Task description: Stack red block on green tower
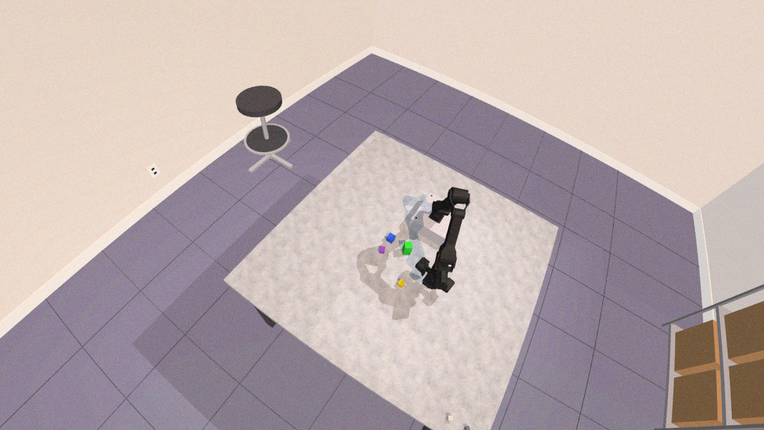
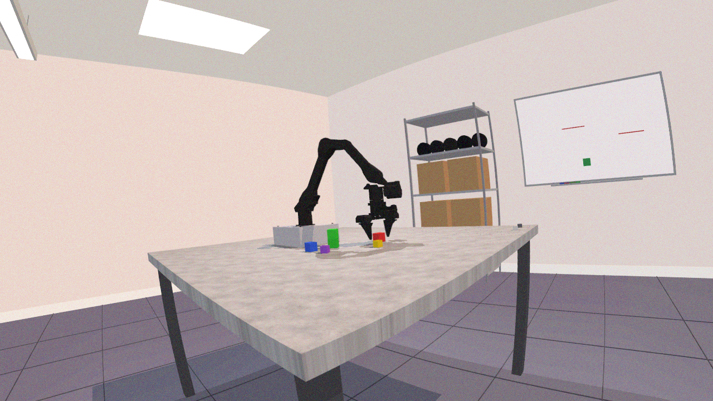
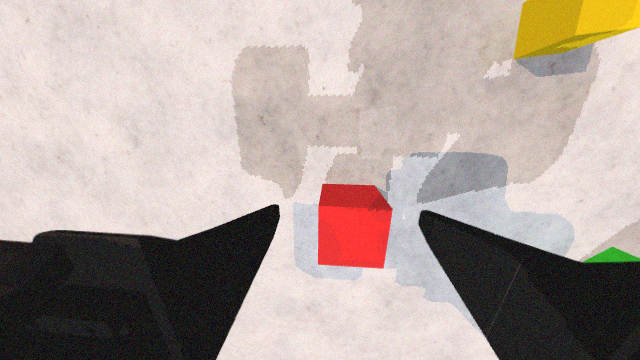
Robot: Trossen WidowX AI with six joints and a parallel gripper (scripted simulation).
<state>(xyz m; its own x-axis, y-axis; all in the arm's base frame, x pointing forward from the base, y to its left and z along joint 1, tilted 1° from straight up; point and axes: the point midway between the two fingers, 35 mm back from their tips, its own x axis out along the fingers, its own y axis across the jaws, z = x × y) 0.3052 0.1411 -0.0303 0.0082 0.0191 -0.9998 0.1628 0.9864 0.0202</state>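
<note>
Right now the blue block is 280 mm to the right of my gripper tip and 90 mm behind it. Also, from my gripper tip: yellow block 110 mm to the right, 90 mm ahead; purple block 280 mm to the right, 10 mm behind; red block right at my gripper tip.
</note>
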